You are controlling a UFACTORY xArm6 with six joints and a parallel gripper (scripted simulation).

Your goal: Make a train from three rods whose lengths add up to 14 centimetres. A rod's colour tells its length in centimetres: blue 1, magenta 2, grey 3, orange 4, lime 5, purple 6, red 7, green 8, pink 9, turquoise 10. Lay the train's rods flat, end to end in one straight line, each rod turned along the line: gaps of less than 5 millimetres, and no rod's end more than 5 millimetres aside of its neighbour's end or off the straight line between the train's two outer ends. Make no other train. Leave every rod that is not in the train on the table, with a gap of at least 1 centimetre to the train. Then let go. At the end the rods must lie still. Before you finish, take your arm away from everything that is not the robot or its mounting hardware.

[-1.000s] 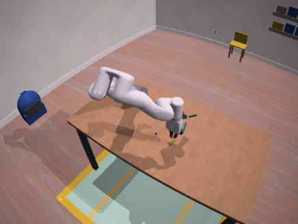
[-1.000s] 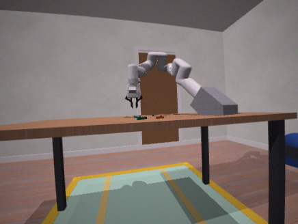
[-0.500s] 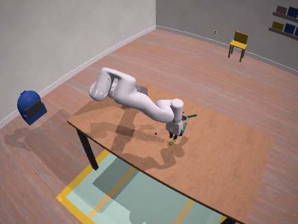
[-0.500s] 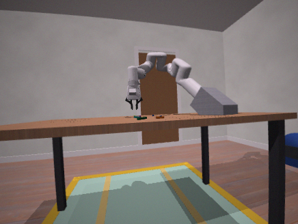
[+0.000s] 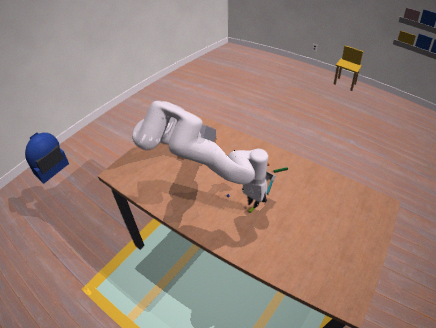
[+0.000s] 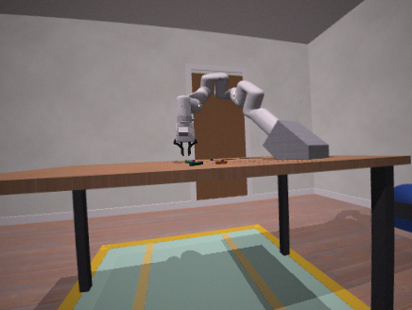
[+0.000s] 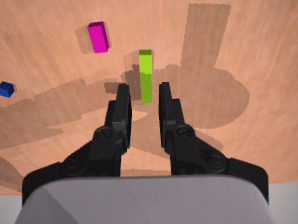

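My gripper is now 50 mm above the lime rod. From my hand the other things lie so: turquoise rod (160 mm to the left, 50 mm below, 30 mm ahead); magenta rod (50 mm below, 40 mm to the left, 20 mm behind); green rod (300 mm to the left, 50 mm below, 40 mm ahead).
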